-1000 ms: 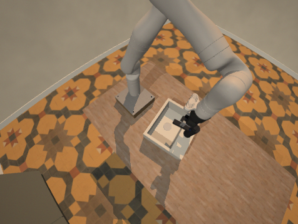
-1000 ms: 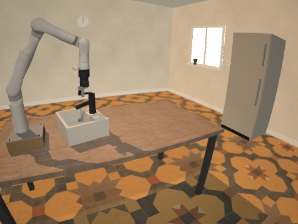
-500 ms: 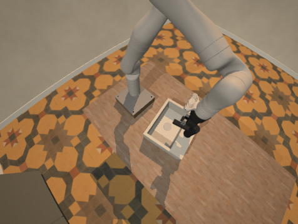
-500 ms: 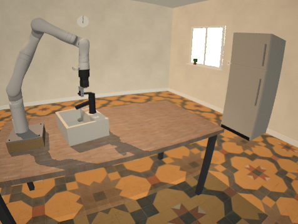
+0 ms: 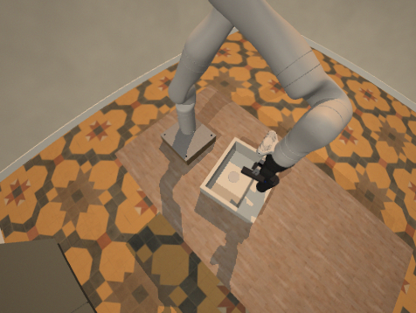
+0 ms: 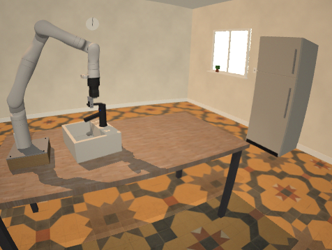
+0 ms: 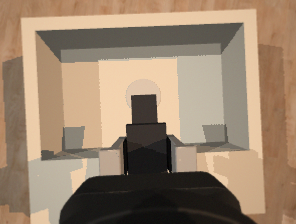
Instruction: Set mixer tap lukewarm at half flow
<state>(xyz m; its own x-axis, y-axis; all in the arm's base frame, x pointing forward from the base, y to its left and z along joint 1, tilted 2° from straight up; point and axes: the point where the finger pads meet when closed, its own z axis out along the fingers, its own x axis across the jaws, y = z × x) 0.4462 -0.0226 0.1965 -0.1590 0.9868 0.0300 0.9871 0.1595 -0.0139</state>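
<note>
Now: the black lever 30 mm ahead of my hand. Round my hand: sink basin (40 mm behind, 10 mm to the right, 240 mm below); black mixer tap (50 mm ahead, 10 mm to the left, 50 mm below).
</note>
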